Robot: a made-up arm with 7 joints. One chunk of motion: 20 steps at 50 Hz.
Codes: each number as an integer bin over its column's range. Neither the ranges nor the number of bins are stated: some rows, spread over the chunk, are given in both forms.
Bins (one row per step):
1: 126 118 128 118 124 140 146
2: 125 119 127 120 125 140 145
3: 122 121 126 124 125 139 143
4: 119 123 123 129 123 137 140
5: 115 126 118 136 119 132 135
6: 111 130 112 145 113 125 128
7: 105 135 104 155 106 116 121
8: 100 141 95 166 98 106 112
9: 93 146 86 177 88 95 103
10: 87 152 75 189 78 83 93
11: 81 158 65 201 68 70 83
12: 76 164 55 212 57 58 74
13: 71 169 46 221 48 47 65
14: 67 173 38 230 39 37 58
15: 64 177 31 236 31 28 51
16: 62 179 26 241 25 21 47
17: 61 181 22 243 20 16 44
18: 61 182 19 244 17 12 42
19: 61 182 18 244 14 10 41
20: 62 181 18 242 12 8 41
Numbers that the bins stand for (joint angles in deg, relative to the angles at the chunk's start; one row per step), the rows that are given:
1: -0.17 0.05 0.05 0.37 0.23 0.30 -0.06
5: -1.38 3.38 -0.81 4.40 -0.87 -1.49 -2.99
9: -3.80 11.69 -3.58 13.58 -7.68 -9.77 -11.53
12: -5.67 19.18 -6.26 21.41 -14.50 -18.04 -19.27
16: -7.21 25.42 -8.76 27.90 -21.53 -26.31 -26.47
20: -7.21 26.25 -9.45 28.12 -24.38 -29.22 -28.07
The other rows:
2: -0.28 0.47 -0.03 0.82 0.45 0.30 -0.33
3: -0.61 1.30 -0.12 1.72 0.45 0.07 -0.86
4: -0.94 2.13 -0.38 2.84 0.01 -0.38 -1.66
6: -1.82 5.04 -1.33 6.42 -2.19 -3.06 -4.86
7: -2.48 7.12 -2.02 8.65 -3.73 -5.07 -6.73
8: -3.03 9.61 -2.80 11.11 -5.49 -7.31 -9.13
10: -4.46 14.19 -4.53 16.26 -9.88 -12.45 -14.20
11: -5.12 16.68 -5.39 18.95 -12.08 -15.36 -16.87
13: -6.22 21.26 -7.03 23.42 -16.47 -20.50 -21.67
14: -6.66 22.92 -7.73 25.44 -18.45 -22.74 -23.54
15: -6.99 24.58 -8.33 26.78 -20.21 -24.75 -25.40
17: -7.32 26.25 -9.11 28.34 -22.63 -27.43 -27.27
18: -7.32 26.66 -9.37 28.57 -23.28 -28.33 -27.81
19: -7.32 26.66 -9.45 28.57 -23.94 -28.77 -28.07

